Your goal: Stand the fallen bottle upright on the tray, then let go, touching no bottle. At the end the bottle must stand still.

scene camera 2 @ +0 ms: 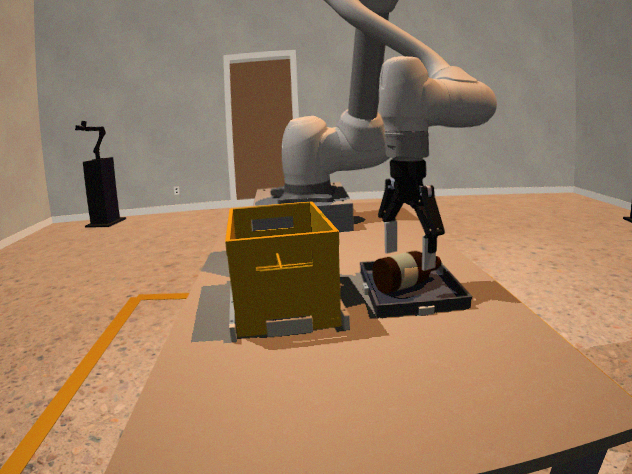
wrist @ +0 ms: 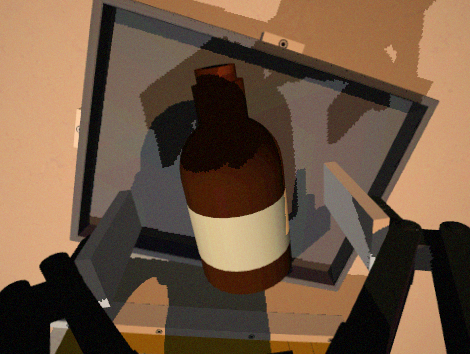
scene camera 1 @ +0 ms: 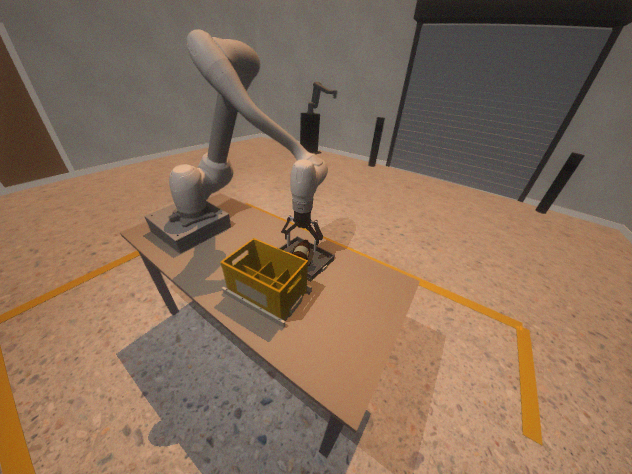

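Pixels of known places: gripper, fingertip midpoint: (scene camera 2: 408,259) (wrist: 229,196) (scene camera 1: 301,247); arm's base, link origin: (scene camera 2: 308,196) (scene camera 1: 194,214).
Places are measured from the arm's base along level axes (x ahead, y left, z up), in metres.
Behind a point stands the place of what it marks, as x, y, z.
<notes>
The brown bottle (scene camera 1: 301,251) @[0.614, 0.271, -0.022] (scene camera 2: 406,271) @[0.632, 0.295, -0.042] (wrist: 239,240) @[0.594, 0.284, -0.018] with a cream label lies on its side in the dark shallow tray (scene camera 1: 320,261) @[0.670, 0.351, -0.092] (scene camera 2: 449,305) @[0.706, 0.378, -0.086] (wrist: 86,160) @[0.476, 0.269, -0.075]. Its base faces the yellow crate and its neck points away from it. In the wrist view the base overlaps the tray's near wall. My gripper (scene camera 1: 301,246) @[0.579, 0.303, -0.036] (scene camera 2: 409,259) @[0.579, 0.303, -0.036] (wrist: 229,196) @[0.579, 0.303, -0.036] is open and points down over the bottle, with one finger on each side. In the scene camera 2 view the nearer fingertip overlaps the bottle; I cannot tell whether it touches.
A yellow crate (scene camera 1: 275,302) @[0.801, -0.010, 0.012] (scene camera 2: 285,295) @[0.793, 0.083, -0.026] with dividers stands beside the tray, held by light rails on the table (scene camera 1: 352,316) @[0.980, 0.223, -0.097] (scene camera 2: 357,397) @[0.982, 0.214, -0.097]. Its edge shows at the bottom of the wrist view. The arm's base (scene camera 1: 188,227) @[0.103, -0.069, -0.008] stands at the table's far end.
</notes>
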